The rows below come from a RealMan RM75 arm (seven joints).
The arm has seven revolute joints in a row. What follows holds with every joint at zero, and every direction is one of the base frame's.
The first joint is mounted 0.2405 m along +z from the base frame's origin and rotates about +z.
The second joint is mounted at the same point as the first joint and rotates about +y.
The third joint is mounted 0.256 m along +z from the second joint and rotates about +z.
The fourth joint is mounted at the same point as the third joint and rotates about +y.
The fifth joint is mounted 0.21 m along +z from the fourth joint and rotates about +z.
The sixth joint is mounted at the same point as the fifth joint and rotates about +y.
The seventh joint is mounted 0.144 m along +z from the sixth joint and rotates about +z.
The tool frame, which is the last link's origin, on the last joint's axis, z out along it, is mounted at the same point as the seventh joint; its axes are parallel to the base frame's.
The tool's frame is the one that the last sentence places.
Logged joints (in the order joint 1, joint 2, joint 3, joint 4, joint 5, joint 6, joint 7), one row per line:
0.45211, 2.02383, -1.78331, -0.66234, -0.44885, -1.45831, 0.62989
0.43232, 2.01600, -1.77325, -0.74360, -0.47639, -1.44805, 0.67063
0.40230, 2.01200, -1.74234, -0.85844, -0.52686, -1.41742, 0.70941
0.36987, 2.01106, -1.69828, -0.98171, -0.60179, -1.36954, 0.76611
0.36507, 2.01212, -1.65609, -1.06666, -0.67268, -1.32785, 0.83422
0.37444, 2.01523, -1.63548, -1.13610, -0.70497, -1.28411, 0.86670
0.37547, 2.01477, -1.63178, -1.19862, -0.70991, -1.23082, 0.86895
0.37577, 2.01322, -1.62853, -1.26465, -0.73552, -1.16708, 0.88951
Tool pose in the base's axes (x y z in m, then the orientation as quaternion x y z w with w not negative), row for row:
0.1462, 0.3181, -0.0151, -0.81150, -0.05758, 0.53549, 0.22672
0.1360, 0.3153, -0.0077, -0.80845, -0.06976, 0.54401, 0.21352
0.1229, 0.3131, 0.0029, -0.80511, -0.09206, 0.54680, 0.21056
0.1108, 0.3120, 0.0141, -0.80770, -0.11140, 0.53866, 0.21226
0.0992, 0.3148, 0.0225, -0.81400, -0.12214, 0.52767, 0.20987
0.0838, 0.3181, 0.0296, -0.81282, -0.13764, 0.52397, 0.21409
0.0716, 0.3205, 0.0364, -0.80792, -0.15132, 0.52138, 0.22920
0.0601, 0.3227, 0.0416, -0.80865, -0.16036, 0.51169, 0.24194
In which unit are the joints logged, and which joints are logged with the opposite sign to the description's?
The joints are logged in radians. Opposite sign: none.
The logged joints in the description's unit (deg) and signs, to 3 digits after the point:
25.904, 115.957, -102.176, -37.949, -25.717, -83.555, 36.090
24.770, 115.508, -101.600, -42.605, -27.295, -82.967, 38.424
23.050, 115.279, -99.829, -49.185, -30.187, -81.212, 40.646
21.192, 115.225, -97.304, -56.248, -34.480, -78.469, 43.895
20.917, 115.286, -94.887, -61.115, -38.542, -76.080, 47.797
21.454, 115.464, -93.706, -65.094, -40.392, -73.574, 49.658
21.513, 115.438, -93.494, -68.676, -40.675, -70.521, 49.787
21.530, 115.349, -93.308, -72.459, -42.142, -66.869, 50.965

